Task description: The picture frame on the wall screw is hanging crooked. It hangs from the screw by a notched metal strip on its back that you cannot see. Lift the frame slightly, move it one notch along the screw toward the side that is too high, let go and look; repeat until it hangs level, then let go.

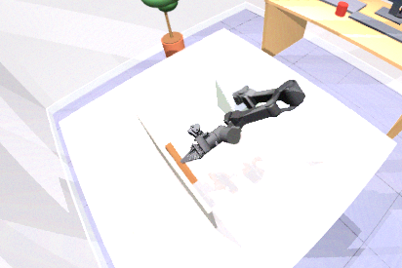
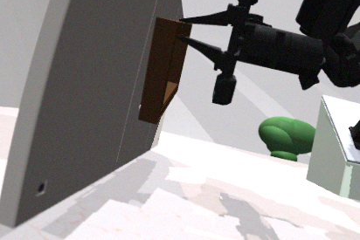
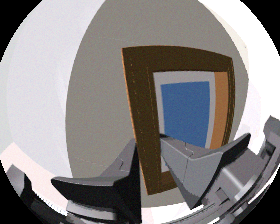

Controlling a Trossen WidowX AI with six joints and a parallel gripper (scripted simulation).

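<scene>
My gripper tip is now 1 cm short of the brown picture frame, 2 cm to the left of it and 5 cm above it. The rest, counted from my gripper tip: wall panel (2 cm ahead, 1 cm to the right, 6 cm below).
</scene>
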